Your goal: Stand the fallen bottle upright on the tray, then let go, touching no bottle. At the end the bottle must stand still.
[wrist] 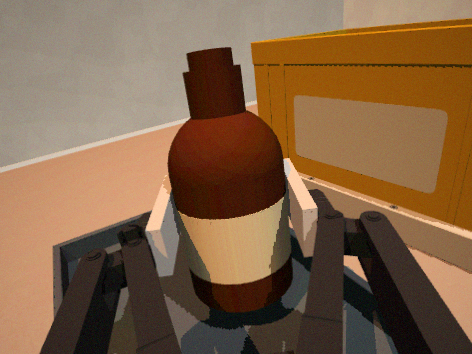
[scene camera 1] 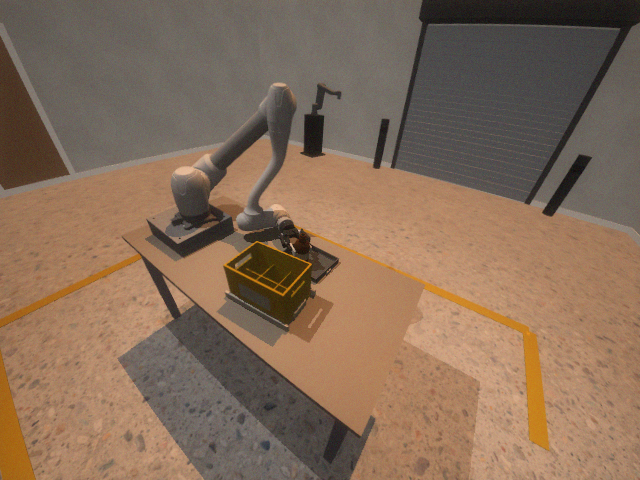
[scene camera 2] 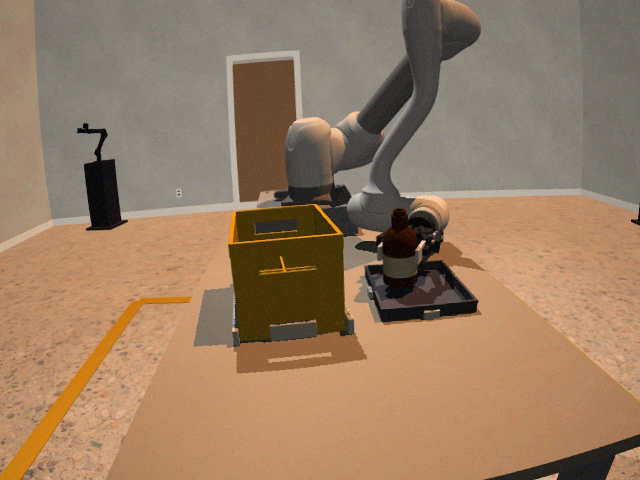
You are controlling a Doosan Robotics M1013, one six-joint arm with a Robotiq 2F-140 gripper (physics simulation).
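Frame: origin at the arm's base, x ahead, y left, z up, level; millimetres.
Seen in the pictures: gripper, fingertip midpoint: (scene camera 1: 303,252) (scene camera 2: 397,255); arm's base, origin of the base link: (scene camera 1: 196,217) (scene camera 2: 312,198).
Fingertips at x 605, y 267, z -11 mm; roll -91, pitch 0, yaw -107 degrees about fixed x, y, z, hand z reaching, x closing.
Offsets run from my fingertips to a thing's top centre. Level surfaces: height alone.
The brown bottle {dx -17, dy +6, dz +94 mm} (scene camera 1: 301,244) (scene camera 2: 400,250) (wrist: 230,200) with a cream label is upright, or very nearly so, over the left part of the dark tray {dx -14, dy +42, dz -61 mm} (scene camera 1: 325,277) (scene camera 2: 423,311) (wrist: 57,280). Its base is low inside the tray, at or very near the floor; exact contact is hard to tell. My gripper (scene camera 2: 401,251) (wrist: 230,185) is shut on the bottle, with one pale pad on each side at the label and shoulder. In the scene camera 1 view the fingers are partly hidden behind the bottle and the crate.
A yellow crate {dx +58, dy -224, dz +89 mm} (scene camera 1: 255,297) (scene camera 2: 289,294) (wrist: 270,55) with dividers stands close beside the tray, held by pale brackets on the table {dz -86 mm} (scene camera 1: 356,351) (scene camera 2: 413,403). Its rim is near the bottle's height. The arm's base is at the table's far end.
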